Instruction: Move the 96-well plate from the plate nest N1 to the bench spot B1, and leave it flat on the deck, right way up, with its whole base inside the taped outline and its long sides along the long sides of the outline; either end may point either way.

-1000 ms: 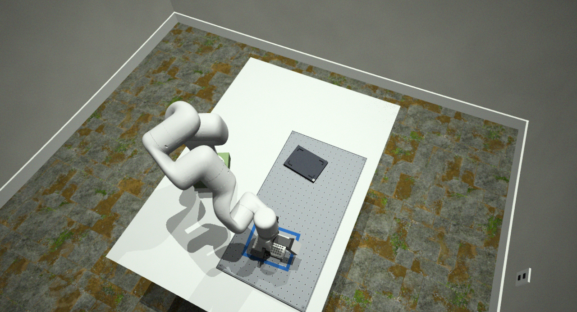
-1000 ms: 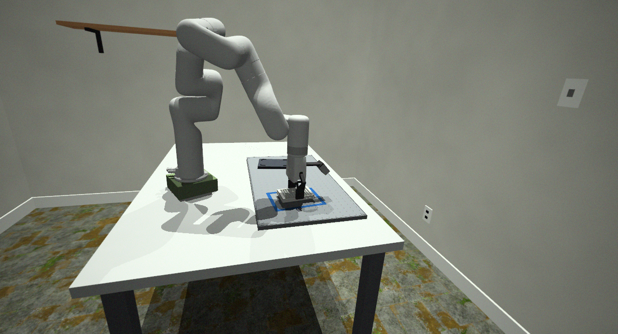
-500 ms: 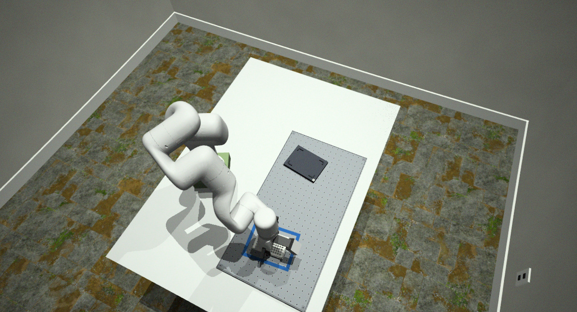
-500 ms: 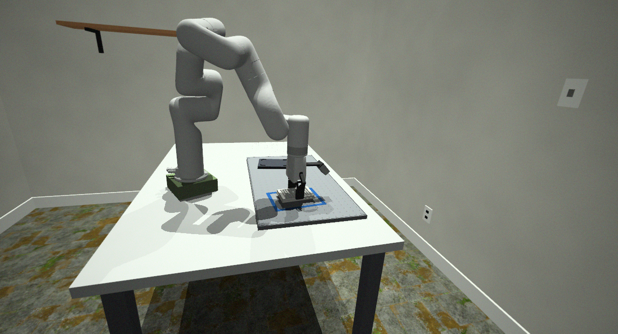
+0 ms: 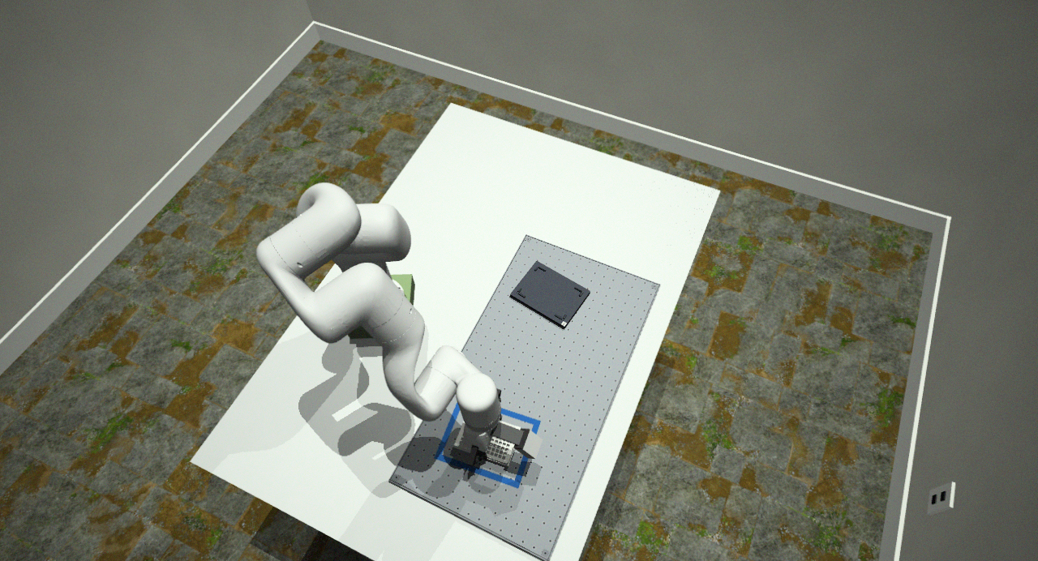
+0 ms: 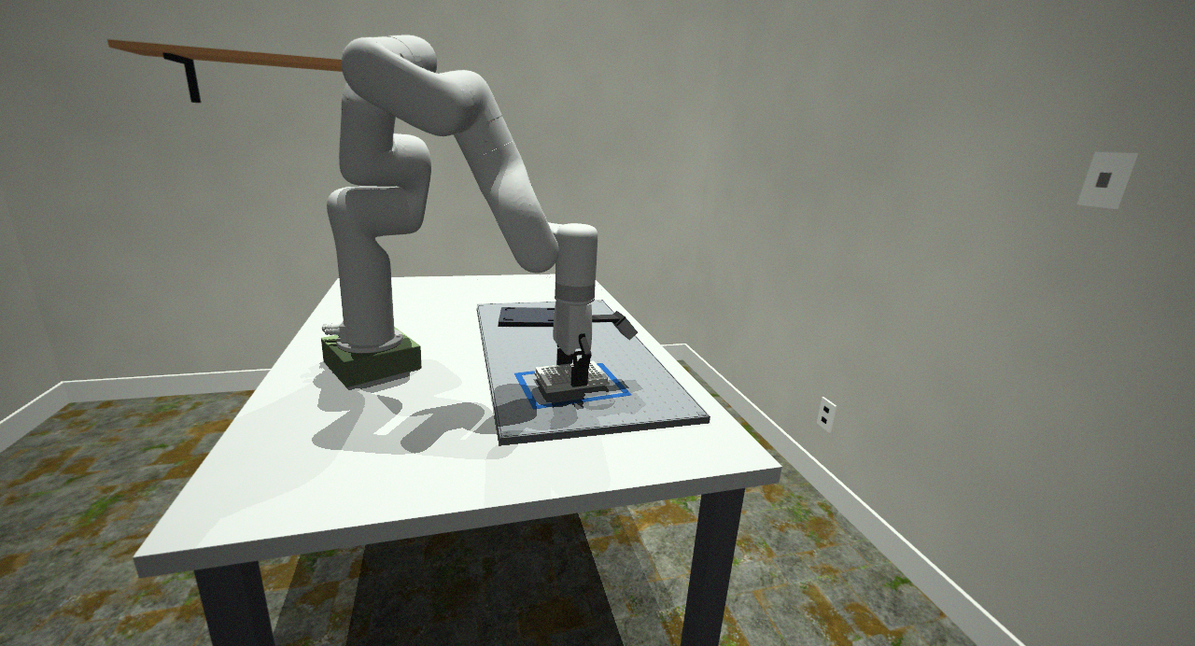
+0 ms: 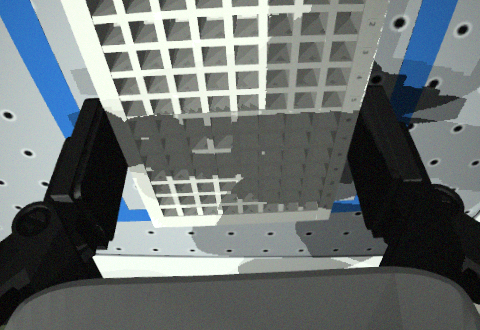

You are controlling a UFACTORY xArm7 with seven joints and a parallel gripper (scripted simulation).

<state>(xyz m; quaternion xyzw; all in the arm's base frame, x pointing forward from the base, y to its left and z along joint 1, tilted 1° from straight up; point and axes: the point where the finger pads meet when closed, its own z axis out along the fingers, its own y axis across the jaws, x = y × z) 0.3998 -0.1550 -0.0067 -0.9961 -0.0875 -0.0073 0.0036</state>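
My gripper is now 1 cm above the white 96-well plate. The rest, counted from my hand: dark plate nest 5 cm behind, 39 cm to the left, 2 cm below.
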